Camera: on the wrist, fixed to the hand. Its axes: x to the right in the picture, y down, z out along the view.
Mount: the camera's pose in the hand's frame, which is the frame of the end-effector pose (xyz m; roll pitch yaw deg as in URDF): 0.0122 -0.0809 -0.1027 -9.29 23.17 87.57
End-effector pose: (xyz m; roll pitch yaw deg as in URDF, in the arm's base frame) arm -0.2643 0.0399 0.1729 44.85 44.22 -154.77
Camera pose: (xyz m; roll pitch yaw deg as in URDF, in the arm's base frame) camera -0.1839 0.0611 0.0713 38.38 -13.72 -81.84
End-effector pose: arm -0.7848 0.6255 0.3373 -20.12 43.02 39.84
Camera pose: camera -0.7426 0.5158 0.2788 42.89 31.85 160.97
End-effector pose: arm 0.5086 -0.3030 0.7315 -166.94 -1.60 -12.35
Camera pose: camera 0.5292 -0.2506 0.8501 172.89 -10.18 -100.37
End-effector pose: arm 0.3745 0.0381 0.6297 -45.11 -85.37 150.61
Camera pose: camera 0.4242 0.1591 0.6406 -96.62 2.07 172.31
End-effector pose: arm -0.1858 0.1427 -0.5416 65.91 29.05 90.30
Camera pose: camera -0.2463 0.0968 -0.6487 30.03 -35.01 153.97
